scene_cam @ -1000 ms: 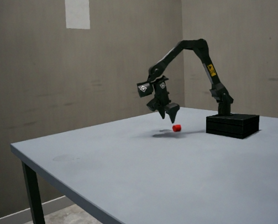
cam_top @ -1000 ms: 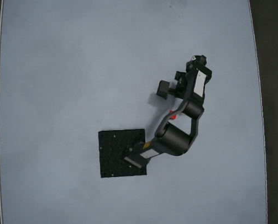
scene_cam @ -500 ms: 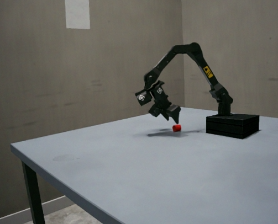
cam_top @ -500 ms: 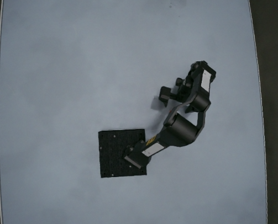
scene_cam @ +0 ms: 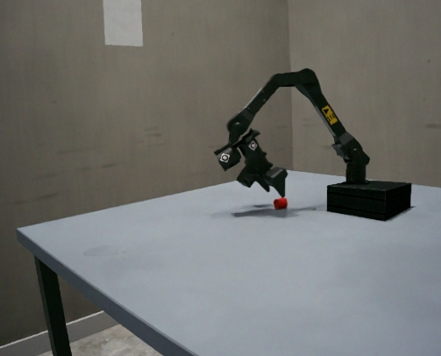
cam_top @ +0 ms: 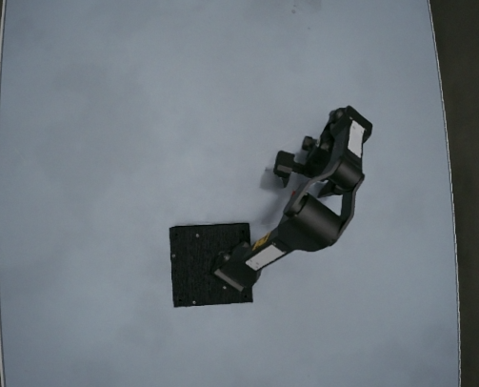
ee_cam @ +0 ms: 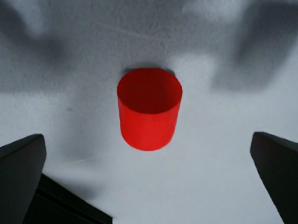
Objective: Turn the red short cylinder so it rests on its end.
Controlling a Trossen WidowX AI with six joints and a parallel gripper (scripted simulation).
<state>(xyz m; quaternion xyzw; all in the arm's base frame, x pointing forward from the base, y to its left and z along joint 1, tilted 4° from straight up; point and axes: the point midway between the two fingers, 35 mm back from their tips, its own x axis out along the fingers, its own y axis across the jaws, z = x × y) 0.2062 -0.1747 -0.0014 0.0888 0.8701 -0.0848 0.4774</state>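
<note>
The red short cylinder lies 30 mm behind my hand, 10 mm to the left of it and 60 mm below it.
</note>
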